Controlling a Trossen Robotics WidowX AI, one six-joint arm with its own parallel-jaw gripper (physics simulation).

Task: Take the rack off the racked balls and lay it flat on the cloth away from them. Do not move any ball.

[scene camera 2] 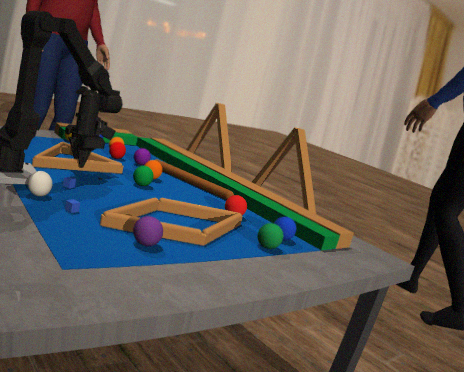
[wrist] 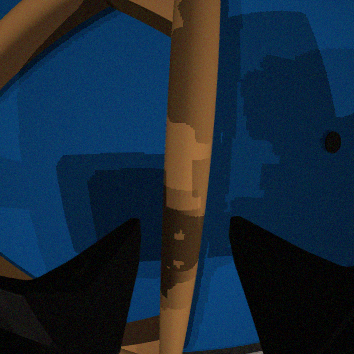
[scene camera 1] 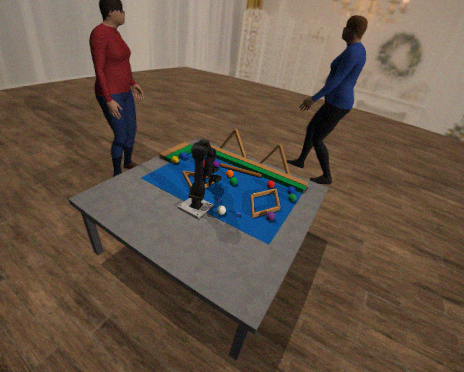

same spot on rail: (scene camera 1: 279, 177) = (scene camera 2: 276, 206)
same spot on blue cloth: (scene camera 1: 235, 198) = (scene camera 2: 111, 196)
